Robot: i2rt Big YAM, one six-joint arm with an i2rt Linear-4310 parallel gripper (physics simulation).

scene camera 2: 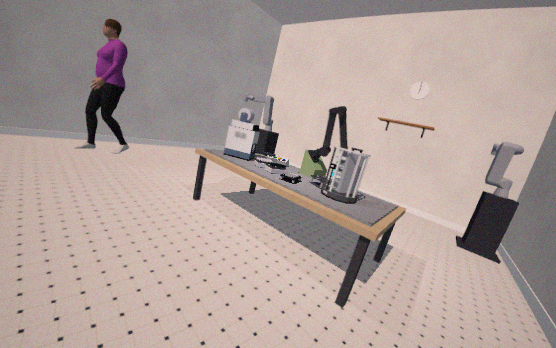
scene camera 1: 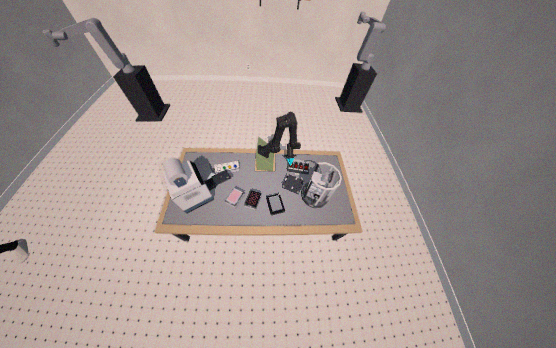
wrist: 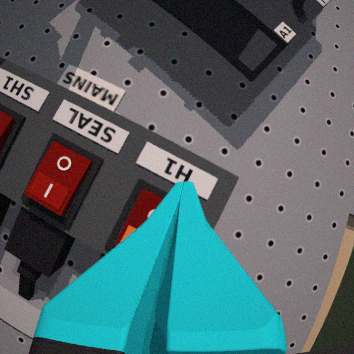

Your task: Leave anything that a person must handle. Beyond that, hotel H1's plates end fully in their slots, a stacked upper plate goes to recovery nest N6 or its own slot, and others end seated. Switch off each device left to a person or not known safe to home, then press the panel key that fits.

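Places are measured from the arm's base along level axes (x ahead, y left, z up), in millimetres.
Where they show: gripper, between the fingertips: (scene camera 2: 331,176) (scene camera 1: 290,165) (wrist: 185,192); arm's base, origin of its link: (scene camera 2: 312,156) (scene camera 1: 262,152).
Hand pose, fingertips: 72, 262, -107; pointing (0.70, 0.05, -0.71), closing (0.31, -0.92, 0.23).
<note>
Things, the pixels of their top centre, and the offset from my fingertips, as dx, dy, dz. "pt": a spot on its surface instead.
- H1 label, a spot on its surface: (wrist: 173,167) pt +12, +6, -27
- H1 switch, a spot on its surface: (wrist: 142,202) pt -9, +15, -16
- SEAL switch, a spot on its surface: (wrist: 57,175) pt -9, +58, -18
- red switch, a spot on its surface: (wrist: 4,125) pt +7, +96, -20
- switch strip, a spot on its surface: (wrist: 115,172) pt +1, +33, -28
- round clear-walled hotel, centre of its top: (scene camera 2: 352,147) (scene camera 1: 326,174) +280, +208, +285
- key panel, centre of its top: (scene camera 1: 226,164) (scene camera 2: 278,155) +2, -596, +16
- white machine, centre of its top: (scene camera 1: 173,165) (scene camera 2: 249,109) +289, -841, +388
- pink-topped plate, centre of its top: (scene camera 1: 234,195) +313, -495, +2
- dark red-dotted plate, centre of its top: (scene camera 1: 253,197) +338, -335, +10
- black frame, centre of its top: (scene camera 2: 291,174) (scene camera 1: 275,202) +368, -152, -23
My gripper (scene camera 1: 290,162) (scene camera 2: 332,174) (wrist: 185,192) is shut and empty, its cyan tips over the lower edge of the H1 label (wrist: 173,167) in the wrist view. They partly cover the H1 switch (wrist: 142,202), whose visible lower part is lit orange. The SEAL switch (wrist: 57,175) is red, unlit, marked O and I. A red switch (wrist: 4,125) by the SH1 label shows at the left edge. The switch strip (scene camera 1: 298,170) (wrist: 115,172) lies beside the round clear-walled hotel (scene camera 1: 314,191) (scene camera 2: 350,172). A key panel (scene camera 1: 227,166) with coloured keys lies near the white machine (scene camera 1: 187,192) (scene camera 2: 241,141).
A dark flat unit (scene camera 1: 293,183) (wrist: 200,82), labelled A1 in the wrist view, lies by the strip. A pink-topped plate (scene camera 1: 234,196), a dark red-dotted plate (scene camera 1: 253,198) and a black frame (scene camera 1: 277,212) lie along the front. A green panel (scene camera 1: 265,162) (scene camera 2: 312,165) stands behind. A person (scene camera 2: 111,65) is away from the table.
</note>
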